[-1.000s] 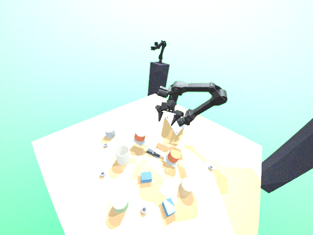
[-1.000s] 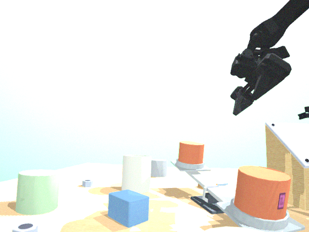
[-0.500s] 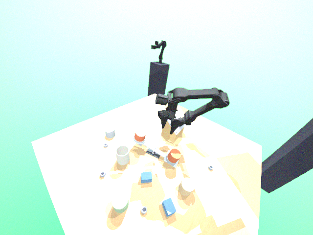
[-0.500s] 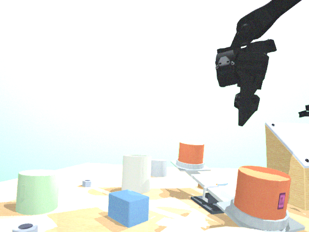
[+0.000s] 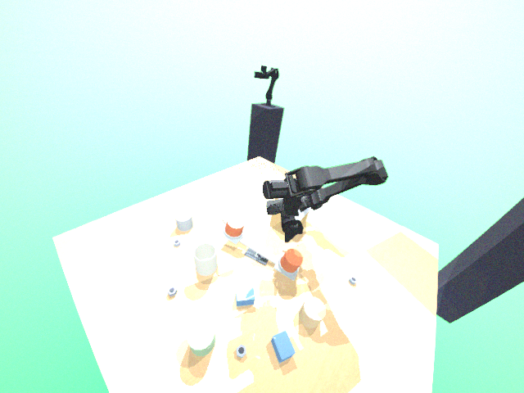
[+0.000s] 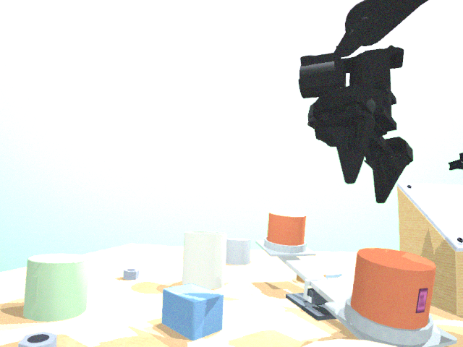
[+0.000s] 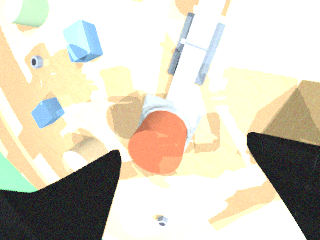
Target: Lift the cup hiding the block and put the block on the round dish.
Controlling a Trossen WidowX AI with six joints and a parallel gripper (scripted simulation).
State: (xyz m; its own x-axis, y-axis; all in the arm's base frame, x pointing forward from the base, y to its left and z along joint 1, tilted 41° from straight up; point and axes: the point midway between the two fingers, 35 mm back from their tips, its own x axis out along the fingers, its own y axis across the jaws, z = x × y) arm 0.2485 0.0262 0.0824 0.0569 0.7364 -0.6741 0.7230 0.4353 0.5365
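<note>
My gripper tip is now 12 cm above the pale teal block and 6 cm to the right of it. Round my gripper tip: green cylinder (38 cm ahead, 12 cm below, 5 cm to the left); then grey cylinder (43 cm to the right, 18 cm ahead, 12 cm below); then cream cup (23 cm ahead, 17 cm to the right, 12 cm below).
</note>
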